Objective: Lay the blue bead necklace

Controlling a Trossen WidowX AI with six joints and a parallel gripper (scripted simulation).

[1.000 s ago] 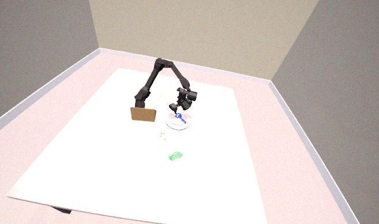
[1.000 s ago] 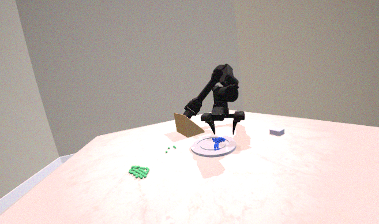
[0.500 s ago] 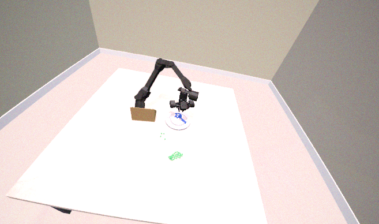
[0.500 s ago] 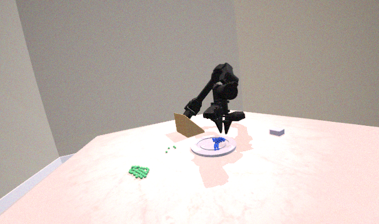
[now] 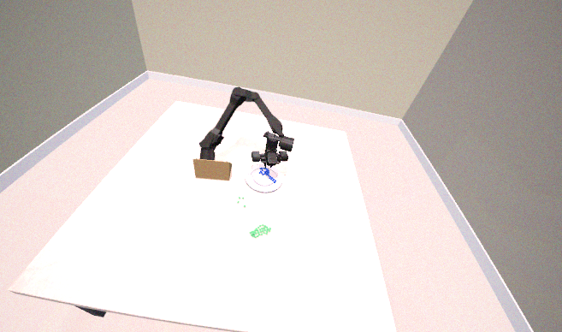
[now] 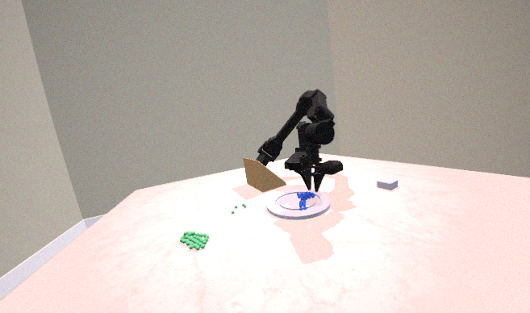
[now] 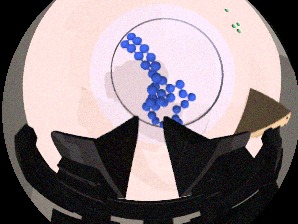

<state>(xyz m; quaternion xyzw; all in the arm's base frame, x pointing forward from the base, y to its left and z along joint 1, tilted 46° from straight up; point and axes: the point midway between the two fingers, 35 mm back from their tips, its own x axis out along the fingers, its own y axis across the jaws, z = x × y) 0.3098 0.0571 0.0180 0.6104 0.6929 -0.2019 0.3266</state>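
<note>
My gripper tip is 50 mm to the left of the round white bead board, 20 mm past it and 20 mm above it. The rest, counted from my gripper tip: small grey block: 240 mm to the left, 90 mm ahead, 20 mm below.
</note>
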